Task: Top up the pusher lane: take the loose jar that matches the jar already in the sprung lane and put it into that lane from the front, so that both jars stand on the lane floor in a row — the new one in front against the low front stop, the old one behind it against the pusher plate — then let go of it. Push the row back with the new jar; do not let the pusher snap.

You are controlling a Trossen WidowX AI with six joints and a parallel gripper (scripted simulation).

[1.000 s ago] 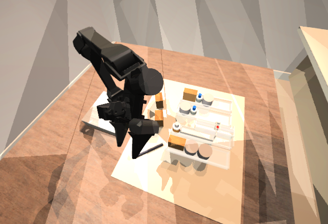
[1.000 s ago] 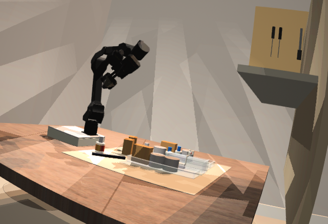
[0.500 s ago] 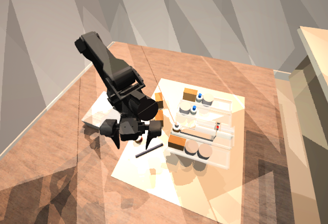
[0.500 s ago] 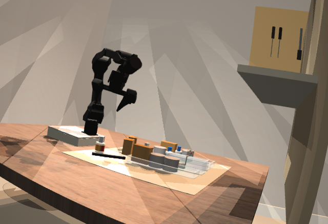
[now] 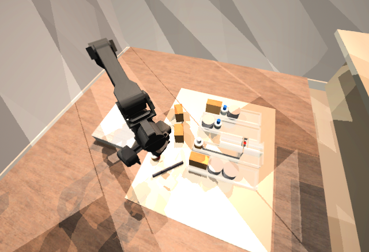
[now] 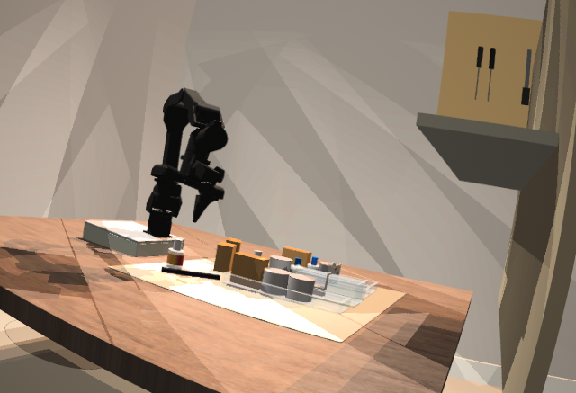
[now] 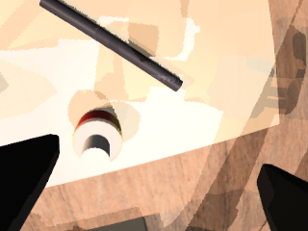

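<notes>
My gripper tip is 5 cm short of the black rod, 1 cm to the right of it and 12 cm above it. Round my gripper tip: shelf (62 cm ahead, 26 cm to the left, 24 cm above); then cream mat (18 cm ahead, 20 cm to the left, 13 cm below); then red mark (30 cm ahead, 24 cm to the left, 6 cm below).
</notes>
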